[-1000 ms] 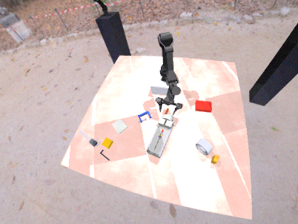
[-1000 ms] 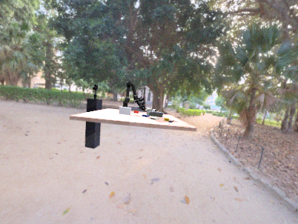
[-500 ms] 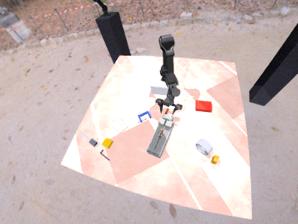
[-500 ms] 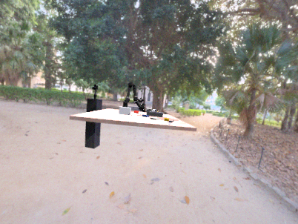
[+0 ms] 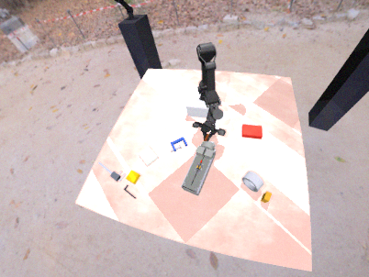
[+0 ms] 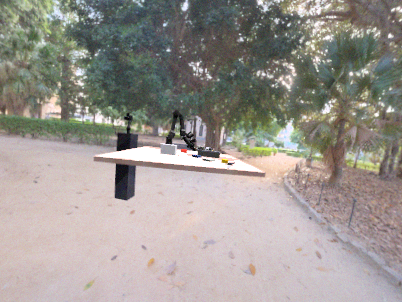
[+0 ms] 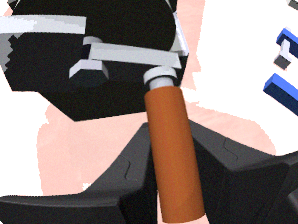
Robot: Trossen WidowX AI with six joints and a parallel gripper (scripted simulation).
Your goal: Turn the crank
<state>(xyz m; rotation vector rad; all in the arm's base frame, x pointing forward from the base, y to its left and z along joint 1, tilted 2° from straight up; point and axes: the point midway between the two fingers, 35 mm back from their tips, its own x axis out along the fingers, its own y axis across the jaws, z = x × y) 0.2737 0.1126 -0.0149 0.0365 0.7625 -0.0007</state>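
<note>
The red pointer is 13 cm ahead of my gripper tip, 3 cm to the left of it and 3 cm above it. Round my gripper tip: white tile: 31 cm to the right, 19 cm ahead, 4 cm below; then crank handle: 2 cm behind, 2 cm above; then red block: 24 cm to the left, 19 cm behind, 4 cm below.
</note>
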